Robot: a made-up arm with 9 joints. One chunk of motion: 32 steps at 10 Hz.
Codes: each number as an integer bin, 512 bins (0 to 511) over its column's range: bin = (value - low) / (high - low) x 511, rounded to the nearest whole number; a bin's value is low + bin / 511 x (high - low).
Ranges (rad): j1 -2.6..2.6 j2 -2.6..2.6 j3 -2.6..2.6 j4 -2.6..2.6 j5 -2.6..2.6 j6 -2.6..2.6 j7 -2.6..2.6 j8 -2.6..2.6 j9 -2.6..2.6
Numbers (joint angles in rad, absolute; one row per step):
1: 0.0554 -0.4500 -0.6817 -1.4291 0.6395 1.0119 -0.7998 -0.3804 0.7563
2: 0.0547 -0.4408 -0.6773 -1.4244 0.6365 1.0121 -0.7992 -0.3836 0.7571
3: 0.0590 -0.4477 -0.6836 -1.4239 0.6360 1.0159 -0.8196 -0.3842 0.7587
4: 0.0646 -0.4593 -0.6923 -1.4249 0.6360 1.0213 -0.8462 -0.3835 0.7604
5: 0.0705 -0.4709 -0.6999 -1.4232 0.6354 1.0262 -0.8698 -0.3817 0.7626
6: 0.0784 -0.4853 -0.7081 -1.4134 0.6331 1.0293 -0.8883 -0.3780 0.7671
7: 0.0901 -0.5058 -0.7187 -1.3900 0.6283 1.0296 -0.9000 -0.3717 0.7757
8: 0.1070 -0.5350 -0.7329 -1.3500 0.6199 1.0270 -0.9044 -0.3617 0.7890
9: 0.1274 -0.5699 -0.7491 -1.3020 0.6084 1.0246 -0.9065 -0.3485 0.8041
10: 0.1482 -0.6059 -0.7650 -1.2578 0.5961 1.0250 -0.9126 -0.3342 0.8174
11: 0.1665 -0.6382 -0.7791 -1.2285 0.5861 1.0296 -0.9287 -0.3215 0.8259
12: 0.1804 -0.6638 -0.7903 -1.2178 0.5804 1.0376 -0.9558 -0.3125 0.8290
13: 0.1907 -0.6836 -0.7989 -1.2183 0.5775 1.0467 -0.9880 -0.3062 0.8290
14: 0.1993 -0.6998 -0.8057 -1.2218 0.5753 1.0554 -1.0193 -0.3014 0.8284
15: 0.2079 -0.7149 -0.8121 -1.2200 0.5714 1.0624 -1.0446 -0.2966 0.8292
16: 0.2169 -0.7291 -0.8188 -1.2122 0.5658 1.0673 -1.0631 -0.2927 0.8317
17: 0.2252 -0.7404 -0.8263 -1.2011 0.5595 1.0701 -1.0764 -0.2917 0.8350
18: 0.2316 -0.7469 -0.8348 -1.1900 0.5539 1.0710 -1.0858 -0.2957 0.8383
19: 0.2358 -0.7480 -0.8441 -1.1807 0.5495 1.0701 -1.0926 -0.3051 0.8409
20: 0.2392 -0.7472 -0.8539 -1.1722 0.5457 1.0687 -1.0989 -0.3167 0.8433
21: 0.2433 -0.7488 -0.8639 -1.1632 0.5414 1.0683 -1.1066 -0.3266 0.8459
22: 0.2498 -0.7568 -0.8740 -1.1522 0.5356 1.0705 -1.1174 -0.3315 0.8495
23: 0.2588 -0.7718 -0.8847 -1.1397 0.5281 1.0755 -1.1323 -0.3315 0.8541
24: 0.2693 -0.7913 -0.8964 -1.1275 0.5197 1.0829 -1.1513 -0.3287 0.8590
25: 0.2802 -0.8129 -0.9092 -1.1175 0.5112 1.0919 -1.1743 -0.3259 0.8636
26: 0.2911 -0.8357 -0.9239 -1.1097 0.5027 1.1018 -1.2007 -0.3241 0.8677
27: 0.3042 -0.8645 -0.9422 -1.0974 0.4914 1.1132 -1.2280 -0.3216 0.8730
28: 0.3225 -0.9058 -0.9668 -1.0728 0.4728 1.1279 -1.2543 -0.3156 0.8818
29: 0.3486 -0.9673 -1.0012 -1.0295 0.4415 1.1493 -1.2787 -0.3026 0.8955
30: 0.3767 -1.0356 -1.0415 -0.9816 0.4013 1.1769 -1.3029 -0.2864 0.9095
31: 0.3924 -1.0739 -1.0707 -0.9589 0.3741 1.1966 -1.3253 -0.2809 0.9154
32: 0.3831 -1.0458 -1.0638 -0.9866 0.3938 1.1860 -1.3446 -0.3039 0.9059
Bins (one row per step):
1: 261 211 189 115 318 355 177 218 330
2: 261 212 189 116 318 355 177 218 330
3: 261 212 188 116 318 355 175 218 330
4: 262 210 187 115 318 356 172 218 330
5: 262 209 187 116 318 356 170 218 330
6: 263 208 186 117 318 357 168 218 331
7: 264 206 185 119 317 357 167 219 332
8: 266 203 183 123 316 356 167 220 333
9: 268 199 182 128 315 356 166 221 335
10: 270 196 180 132 314 356 166 223 336
11: 272 193 179 135 313 357 164 224 337
12: 273 190 178 136 313 357 162 225 337
13: 274 188 177 136 312 358 158 225 337
14: 275 187 176 135 312 359 155 226 337
15: 276 185 176 136 312 360 153 226 337
16: 277 184 175 136 311 360 151 227 337
17: 278 183 174 137 310 361 150 227 338
18: 278 182 173 139 310 361 149 226 338
19: 279 182 173 139 309 361 148 226 338
20: 279 182 172 140 309 361 148 224 338
21: 279 182 171 141 309 360 147 223 339
22: 280 181 170 142 308 361 146 223 339
23: 281 180 169 144 307 361 144 223 339
24: 282 178 167 145 307 362 142 223 340
25: 283 176 166 146 306 363 140 223 340
26: 284 173 165 146 305 364 138 224 341
27: 285 171 163 148 304 365 135 224 341
28: 287 166 160 150 302 366 132 224 342
29: 290 160 157 154 299 368 130 226 344
30: 293 154 153 159 295 371 127 227 345
31: 294 150 150 161 292 373 125 228 345
32: 293 153 151 159 294 372 123 226 345

